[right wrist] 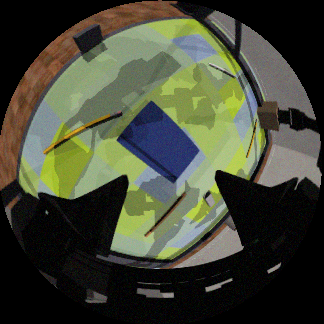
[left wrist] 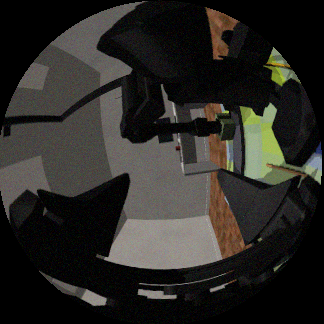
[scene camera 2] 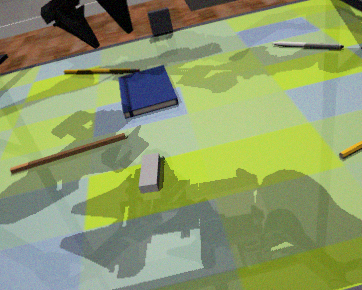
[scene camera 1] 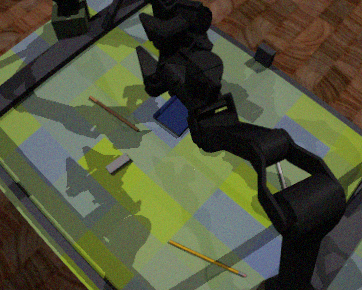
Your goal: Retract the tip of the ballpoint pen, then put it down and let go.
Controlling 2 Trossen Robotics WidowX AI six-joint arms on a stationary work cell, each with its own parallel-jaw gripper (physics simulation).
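Places are measured from the left arm's base along level axes (x ahead, y left, z up), in metres.
Pixels of known places: left gripper, fingertip midpoint: [left wrist: 174,175] [scene camera 1: 139,31]; right gripper, fingertip midpoint: [right wrist: 172,176] [scene camera 2: 113,40]; left arm's base, origin of the base link: [right wrist: 278,115]; right arm's base, origin of the base link: [left wrist: 217,126] [scene camera 1: 68,7].
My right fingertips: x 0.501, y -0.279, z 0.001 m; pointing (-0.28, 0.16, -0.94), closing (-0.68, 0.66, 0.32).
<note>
Ahead of a thing's pixels: the offset from my right fingertips to its top centre.
The ballpoint pen @[dx -0.337, dy -0.010, dz -0.095 m] [scene camera 1: 283,176] [scene camera 2: 307,45] [right wrist: 222,70] is thin, white at one end and grey at the other. It lies on the patchwork table top, at the upper right in scene camera 2, and is partly hidden behind the left arm in scene camera 1. The state of its tip is too small to tell. My left gripper [scene camera 1: 140,33] [left wrist: 174,175] is open and empty, raised and well away from the pen. My right gripper [scene camera 2: 113,39] [right wrist: 172,176] is open and empty above the table, also far from the pen.
A blue book @[dx -0.030, dy +0.005, dz -0.093 m] [scene camera 1: 170,118] [scene camera 2: 148,90] [right wrist: 159,142] lies mid-table. A pale eraser @[dx -0.010, dy +0.232, dz -0.093 m] [scene camera 1: 119,164] [scene camera 2: 149,172], a brown stick @[dx +0.105, dy +0.134, dz -0.098 m] [scene camera 1: 114,114] [scene camera 2: 68,153], a yellow pencil @[dx -0.322, dy +0.270, dz -0.098 m] [scene camera 1: 207,259] and another pencil @[dx +0.055, dy -0.141, dz -0.098 m] [scene camera 2: 101,71] [right wrist: 82,129] lie around it. A dark block @[dx -0.102, dy -0.277, dz -0.048 m] [scene camera 1: 265,55] [scene camera 2: 160,23] stands at the edge.
</note>
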